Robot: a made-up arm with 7 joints.
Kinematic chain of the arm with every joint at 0, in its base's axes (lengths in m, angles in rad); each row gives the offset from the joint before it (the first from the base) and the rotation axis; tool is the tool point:
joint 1: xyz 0 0 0 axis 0 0.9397 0.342
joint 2: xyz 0 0 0 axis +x
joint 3: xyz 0 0 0 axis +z
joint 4: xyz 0.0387 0 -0.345 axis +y
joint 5: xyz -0.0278 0 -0.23 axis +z
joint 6: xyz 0 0 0 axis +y
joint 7: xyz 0 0 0 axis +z
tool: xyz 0 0 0
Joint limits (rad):
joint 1: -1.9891..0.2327
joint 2: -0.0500..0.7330
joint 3: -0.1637..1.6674
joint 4: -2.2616..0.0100
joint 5: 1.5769..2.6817
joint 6: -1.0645..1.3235
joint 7: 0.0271..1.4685
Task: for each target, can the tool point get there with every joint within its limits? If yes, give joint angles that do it. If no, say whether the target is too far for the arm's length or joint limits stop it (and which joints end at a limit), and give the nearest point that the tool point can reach.
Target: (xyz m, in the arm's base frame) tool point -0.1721 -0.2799 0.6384
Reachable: no: too far | nearest point 0.1311 -0.2038 0.2901 | short by 0.468 m
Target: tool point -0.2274 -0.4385 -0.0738
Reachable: no: joint limits stop it (at a limit: joint 1, joint 2, joint 3, joint 4) | nearest point 0.0780 -0.2114 0.2284 | short by 0.486 m
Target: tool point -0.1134 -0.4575 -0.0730
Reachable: no: joint limits stop it (at a limit: joint 1, joint 2, joint 3, joint 4) | nearest point 0.0780 -0.2114 0.2284 | short by 0.434 m
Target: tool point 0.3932 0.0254 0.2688
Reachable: yes | joints -1.6371 0.2626 0.6062 -1.4647 1.7140 0.0109 1.0190
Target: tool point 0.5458 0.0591 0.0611
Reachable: yes | joints -1.4413 0.1889 0.9823 -0.8521 2.1772 -0.0364 1.1989
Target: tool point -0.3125 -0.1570 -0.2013
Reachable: no: joint limits stop it (at a limit: joint 1, joint 2, joint 3, joint 4) | nearest point -0.1237 -0.0252 -0.5607 | short by 0.427 m
